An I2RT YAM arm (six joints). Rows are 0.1 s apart.
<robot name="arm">
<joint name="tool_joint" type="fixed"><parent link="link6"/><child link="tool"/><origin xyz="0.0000 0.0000 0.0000" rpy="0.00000 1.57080 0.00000"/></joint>
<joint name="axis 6" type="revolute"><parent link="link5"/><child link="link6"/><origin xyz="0.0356 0.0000 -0.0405"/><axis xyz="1 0 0"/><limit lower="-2.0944" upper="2.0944"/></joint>
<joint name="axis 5" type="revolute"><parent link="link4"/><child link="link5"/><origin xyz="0.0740 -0.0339 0.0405"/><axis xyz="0 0 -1"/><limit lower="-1.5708" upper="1.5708"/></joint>
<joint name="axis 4" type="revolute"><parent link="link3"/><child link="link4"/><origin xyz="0.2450 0.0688 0.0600"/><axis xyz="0 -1 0"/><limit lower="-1.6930" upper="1.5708"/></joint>
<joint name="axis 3" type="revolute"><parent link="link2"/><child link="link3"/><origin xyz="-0.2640 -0.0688 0.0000"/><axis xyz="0 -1 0"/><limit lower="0.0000" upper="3.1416"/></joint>
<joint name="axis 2" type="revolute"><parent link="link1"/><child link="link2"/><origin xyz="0.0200 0.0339 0.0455"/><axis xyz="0 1 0"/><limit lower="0.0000" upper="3.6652"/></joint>
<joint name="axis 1" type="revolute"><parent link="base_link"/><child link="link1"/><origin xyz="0.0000 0.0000 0.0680"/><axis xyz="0 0 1"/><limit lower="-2.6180" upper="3.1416"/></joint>
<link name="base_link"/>
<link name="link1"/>
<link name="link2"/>
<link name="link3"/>
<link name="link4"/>
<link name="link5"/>
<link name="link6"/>
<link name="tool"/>
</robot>
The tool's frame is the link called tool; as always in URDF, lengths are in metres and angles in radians.
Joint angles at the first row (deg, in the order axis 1, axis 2, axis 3, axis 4, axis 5, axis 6):
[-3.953 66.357 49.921 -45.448 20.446 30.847]
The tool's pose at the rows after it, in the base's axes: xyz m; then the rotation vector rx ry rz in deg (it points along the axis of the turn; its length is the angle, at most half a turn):
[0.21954, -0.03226, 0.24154, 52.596, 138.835, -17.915]
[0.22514, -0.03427, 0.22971, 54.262, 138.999, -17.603]
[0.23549, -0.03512, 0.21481, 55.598, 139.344, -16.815]
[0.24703, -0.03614, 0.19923, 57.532, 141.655, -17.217]
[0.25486, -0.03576, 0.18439, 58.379, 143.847, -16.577]
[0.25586, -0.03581, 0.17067, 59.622, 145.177, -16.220]
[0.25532, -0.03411, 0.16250, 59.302, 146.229, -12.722]
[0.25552, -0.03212, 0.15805, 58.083, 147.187, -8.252]
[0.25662, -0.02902, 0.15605, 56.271, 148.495, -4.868]
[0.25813, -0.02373, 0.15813, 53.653, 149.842, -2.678]
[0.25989, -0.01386, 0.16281, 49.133, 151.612, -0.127]
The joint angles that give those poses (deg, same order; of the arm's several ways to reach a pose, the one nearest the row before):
[-5.153 68.091 49.507 -44.436 20.402 31.400]
[-5.582 70.113 48.221 -41.866 20.055 32.347]
[-5.626 73.563 47.253 -38.203 19.467 33.434]
[-5.656 78.428 47.756 -36.932 19.048 34.748]
[-5.542 82.172 47.650 -35.294 17.961 35.414]
[-5.624 84.259 46.369 -33.566 17.261 36.192]
[-5.609 84.856 44.940 -31.428 14.633 36.124]
[-5.602 85.042 43.972 -29.556 11.375 35.520]
[-5.240 85.330 43.750 -28.832 8.824 34.741]
[-4.261 85.254 44.235 -29.313 7.237 33.884]
[-2.296 84.861 45.061 -30.302 5.542 32.643]

